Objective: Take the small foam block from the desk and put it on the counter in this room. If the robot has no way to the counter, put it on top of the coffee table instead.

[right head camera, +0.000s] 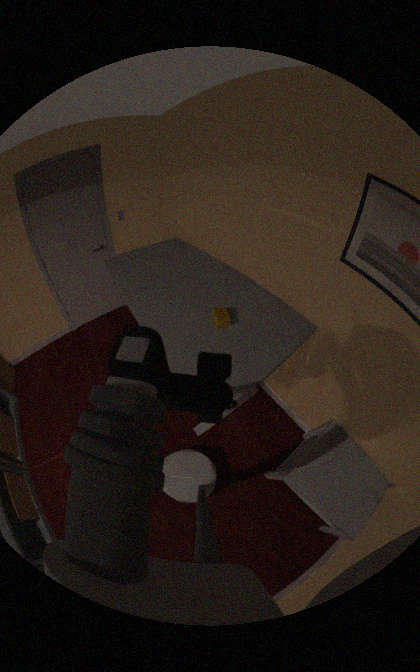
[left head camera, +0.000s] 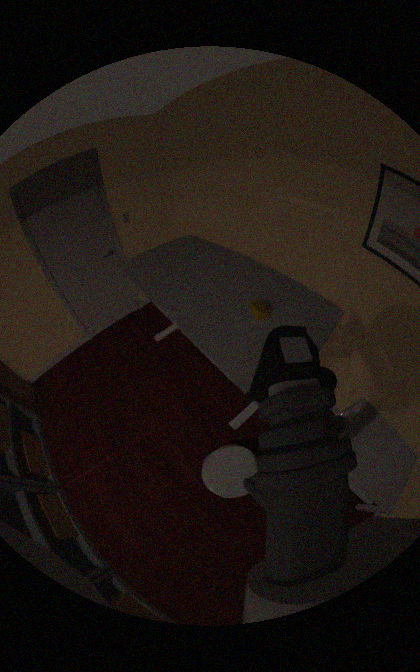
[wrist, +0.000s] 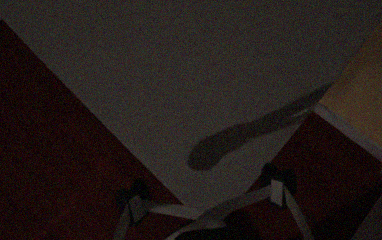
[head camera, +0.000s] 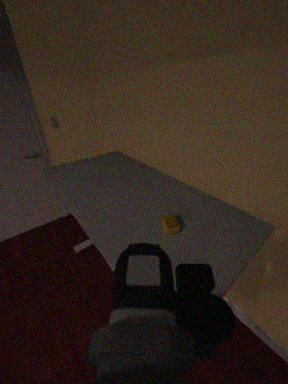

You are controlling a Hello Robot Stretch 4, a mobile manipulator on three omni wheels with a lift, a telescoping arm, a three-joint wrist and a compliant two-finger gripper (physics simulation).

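Frame: origin at the robot's base, x left, y up, z ahead, level; millimetres.
Where they show: gripper, fingertip midpoint: (wrist: 204, 185).
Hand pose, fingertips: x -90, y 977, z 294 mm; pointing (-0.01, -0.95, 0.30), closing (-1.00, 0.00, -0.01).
After its pixels a point has its place.
The small foam block, yellow-orange (head camera: 171, 224) @(x -124, y 967, z 699 mm) (left head camera: 260, 308) (right head camera: 221, 317), lies on the grey desk (head camera: 125, 190) @(x 141, y 922, z 1074 mm) (left head camera: 200, 280) (right head camera: 165, 285) (wrist: 175, 65) @(x -68, y 922, z 478 mm), right of the middle of its top. It does not show in the wrist view. My gripper (wrist: 204, 185) @(x -90, y 977, z 294 mm) is open in the wrist view, its two fingertips wide apart with no object between them, above the desk's near corner. In the head views the dark wrist is over the desk's near end, short of the block, and the fingers are hidden or too dark to tell. I cannot make out the counter or the coffee table.
A round white top (left head camera: 227, 471) (right head camera: 189, 475) stands beside the arm. A grey-white piece of furniture (left head camera: 385, 460) (right head camera: 340, 485) is at the right wall. A dark-framed piece (left head camera: 47, 485) is at the left. A door (left head camera: 70, 250) (right head camera: 65, 245) is beyond the dark red floor (left head camera: 125, 425).
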